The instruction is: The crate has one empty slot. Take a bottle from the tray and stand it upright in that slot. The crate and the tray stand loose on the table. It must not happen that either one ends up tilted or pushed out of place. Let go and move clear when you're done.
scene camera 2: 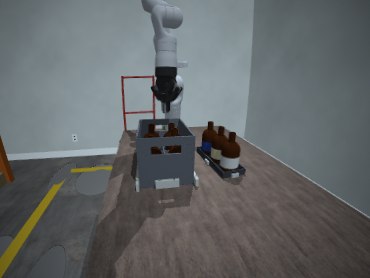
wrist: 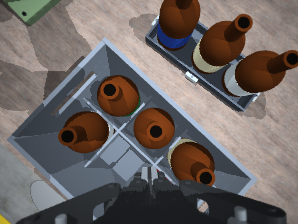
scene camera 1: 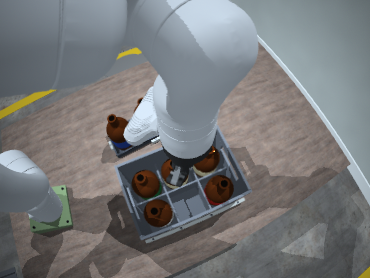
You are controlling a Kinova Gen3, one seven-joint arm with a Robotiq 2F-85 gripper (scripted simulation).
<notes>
In view: the gripper [scene camera 2: 165, 113], a grey crate [scene camera 2: 162, 166] and a brown bottle [wrist: 223, 42].
The grey crate shows as well in the wrist view [wrist: 73, 173]. The gripper is seen too in the wrist view [wrist: 149, 176].
</notes>
